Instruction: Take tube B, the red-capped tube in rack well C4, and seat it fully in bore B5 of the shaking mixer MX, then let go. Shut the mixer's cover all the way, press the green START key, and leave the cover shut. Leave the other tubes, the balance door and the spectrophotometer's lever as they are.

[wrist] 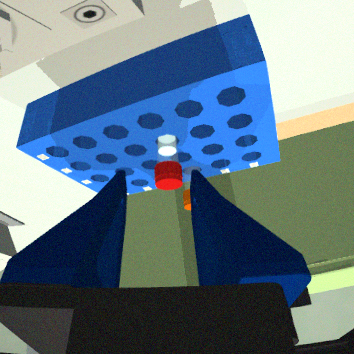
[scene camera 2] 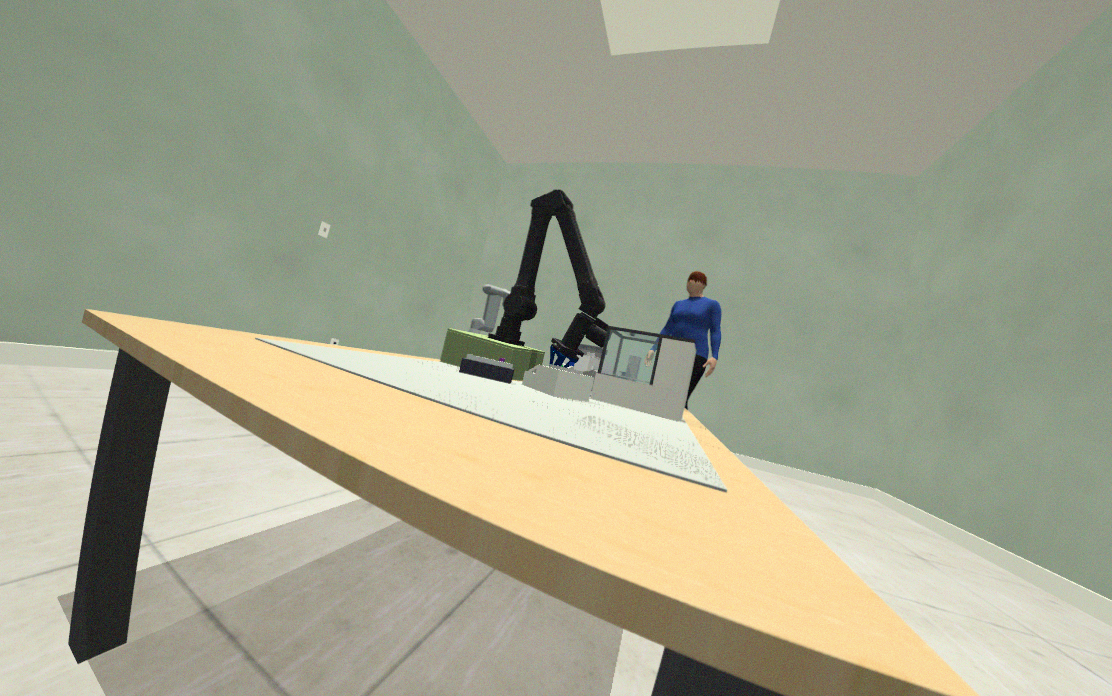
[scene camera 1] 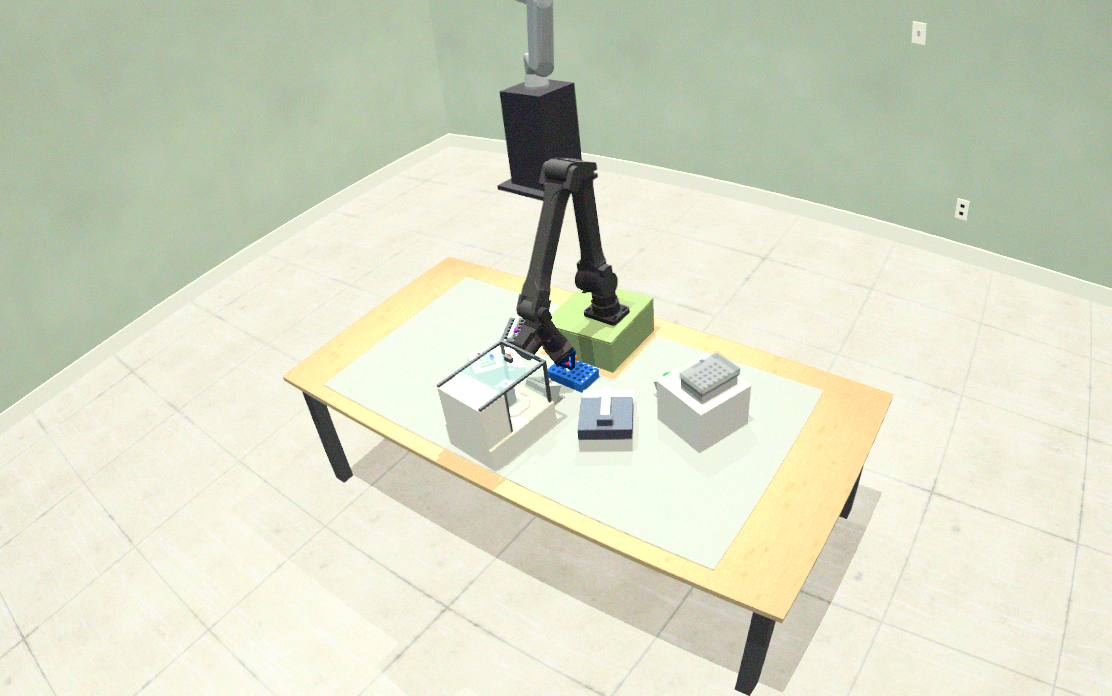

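Pixels of known places: gripper, fingertip midpoint: (wrist: 158, 178) (scene camera 1: 570, 365); arm's base at its link origin: (scene camera 2: 506, 342) (scene camera 1: 607, 313).
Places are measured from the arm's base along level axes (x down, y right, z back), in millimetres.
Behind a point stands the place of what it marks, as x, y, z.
Observation:
Tube B (wrist: 168, 175) {57, -3, -209}, with a red cap and clear body, stands in the blue rack (scene camera 1: 578, 381) {78, -66, -229} (wrist: 150, 85) {87, 2, -237}. My gripper (scene camera 1: 569, 361) {62, -12, -199} (scene camera 2: 562, 357) {62, -12, -199} (wrist: 158, 178) {62, -12, -199} is partly open and holds nothing. In the wrist view its blue fingertips are on either side of the red cap, with gaps on both sides; how far the cap lies beyond the tips is hard to tell. A white box (scene camera 1: 703, 414) {-21, -496, -252} with a grey, grid-patterned top block (scene camera 1: 709, 375) stands right of the rack and looks like the mixer. Its cover and the START key cannot be made out clearly.
An orange-capped tube (wrist: 188, 200) {58, -5, -172} is partly hidden behind the wrist view's right finger. The glass-topped balance (scene camera 1: 475, 422) {-45, -56, -611} (scene camera 2: 672, 377) {4, 78, -570} stands close beside the rack. A dark-topped device (scene camera 1: 590, 426) {30, -247, -399} with a pale lever stands in front. The green arm base (scene camera 1: 615, 352) {50, -96, -91} (scene camera 2: 471, 348) {48, 162, 12} (wrist: 310, 200) {60, 67, -123} is behind.

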